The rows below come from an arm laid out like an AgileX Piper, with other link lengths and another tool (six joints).
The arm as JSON. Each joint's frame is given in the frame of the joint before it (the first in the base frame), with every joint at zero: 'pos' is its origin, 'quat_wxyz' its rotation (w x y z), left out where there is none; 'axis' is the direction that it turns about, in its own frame. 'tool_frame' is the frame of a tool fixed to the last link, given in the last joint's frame.
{
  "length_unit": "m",
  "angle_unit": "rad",
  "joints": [
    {
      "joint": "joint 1",
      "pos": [
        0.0,
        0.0,
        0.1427
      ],
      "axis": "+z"
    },
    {
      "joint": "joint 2",
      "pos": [
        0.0,
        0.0,
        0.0
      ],
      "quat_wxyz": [
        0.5,
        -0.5,
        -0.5,
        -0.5
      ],
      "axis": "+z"
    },
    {
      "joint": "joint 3",
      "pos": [
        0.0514,
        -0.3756,
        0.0
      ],
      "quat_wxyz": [
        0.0,
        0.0,
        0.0,
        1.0
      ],
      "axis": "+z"
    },
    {
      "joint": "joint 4",
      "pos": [
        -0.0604,
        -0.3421,
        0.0
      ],
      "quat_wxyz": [
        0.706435,
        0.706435,
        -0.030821,
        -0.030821
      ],
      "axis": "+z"
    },
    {
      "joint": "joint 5",
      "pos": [
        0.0,
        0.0,
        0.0
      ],
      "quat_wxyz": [
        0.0,
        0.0,
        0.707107,
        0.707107
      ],
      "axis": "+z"
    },
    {
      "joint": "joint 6",
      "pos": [
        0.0,
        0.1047,
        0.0
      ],
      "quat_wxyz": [
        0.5,
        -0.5,
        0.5,
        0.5
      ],
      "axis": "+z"
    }
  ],
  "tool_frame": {
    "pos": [
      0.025,
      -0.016,
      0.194
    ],
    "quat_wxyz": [
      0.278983,
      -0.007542,
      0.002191,
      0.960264
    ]
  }
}
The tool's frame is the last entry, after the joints.
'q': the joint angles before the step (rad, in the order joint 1, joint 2, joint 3, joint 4, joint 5, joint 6). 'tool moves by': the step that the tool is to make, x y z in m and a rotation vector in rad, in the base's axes. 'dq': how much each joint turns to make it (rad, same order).
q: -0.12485, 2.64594, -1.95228, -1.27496, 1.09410, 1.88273
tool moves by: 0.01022, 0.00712, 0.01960, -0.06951, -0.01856, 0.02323
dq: 0.02242, -0.00001, 0.00002, -0.07295, 0.02948, 0.03916
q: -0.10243, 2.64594, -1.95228, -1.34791, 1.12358, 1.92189
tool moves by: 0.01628, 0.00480, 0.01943, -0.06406, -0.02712, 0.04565
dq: 0.01444, -0.00111, 0.00091, -0.08432, 0.00316, 0.03769
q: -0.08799, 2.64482, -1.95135, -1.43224, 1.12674, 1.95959
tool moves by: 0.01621, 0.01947, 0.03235, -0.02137, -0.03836, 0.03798
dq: 0.02978, -0.03772, 0.00100, -0.02162, 0.00301, 0.00389
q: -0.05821, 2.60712, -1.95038, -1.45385, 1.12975, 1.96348
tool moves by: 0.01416, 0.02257, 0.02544, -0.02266, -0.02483, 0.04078
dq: 0.03317, -0.02761, 0.00210, -0.02273, 0.00490, 0.00084
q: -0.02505, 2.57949, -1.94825, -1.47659, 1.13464, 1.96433
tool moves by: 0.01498, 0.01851, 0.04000, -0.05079, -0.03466, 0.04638
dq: 0.02765, -0.03500, 0.00002, -0.05338, 0.00909, 0.00096
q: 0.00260, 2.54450, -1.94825, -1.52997, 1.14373, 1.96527
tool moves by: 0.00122, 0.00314, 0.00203, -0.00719, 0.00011, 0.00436
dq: 0.00480, 0.00001, -0.00003, -0.00606, 0.00389, -0.00001
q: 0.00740, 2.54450, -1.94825, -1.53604, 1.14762, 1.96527
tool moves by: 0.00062, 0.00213, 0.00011, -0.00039, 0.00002, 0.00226
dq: 0.00299, -0.00001, 0.00002, 0.00001, 0.00082, 0.00001
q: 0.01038, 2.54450, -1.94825, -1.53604, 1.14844, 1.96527
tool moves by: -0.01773, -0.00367, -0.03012, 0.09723, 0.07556, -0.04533
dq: -0.01038, -0.00380, -0.00171, 0.13960, -0.00826, -0.08989
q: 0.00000, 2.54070, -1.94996, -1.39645, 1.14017, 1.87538
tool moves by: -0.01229, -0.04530, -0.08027, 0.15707, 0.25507, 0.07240
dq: -0.10321, 0.03331, -0.00029, 0.19658, -0.15431, -0.32248
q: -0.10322, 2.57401, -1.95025, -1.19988, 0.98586, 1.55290
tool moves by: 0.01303, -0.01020, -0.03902, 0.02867, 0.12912, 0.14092
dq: -0.03636, 0.03558, -0.00003, 0.02816, -0.11006, -0.18484
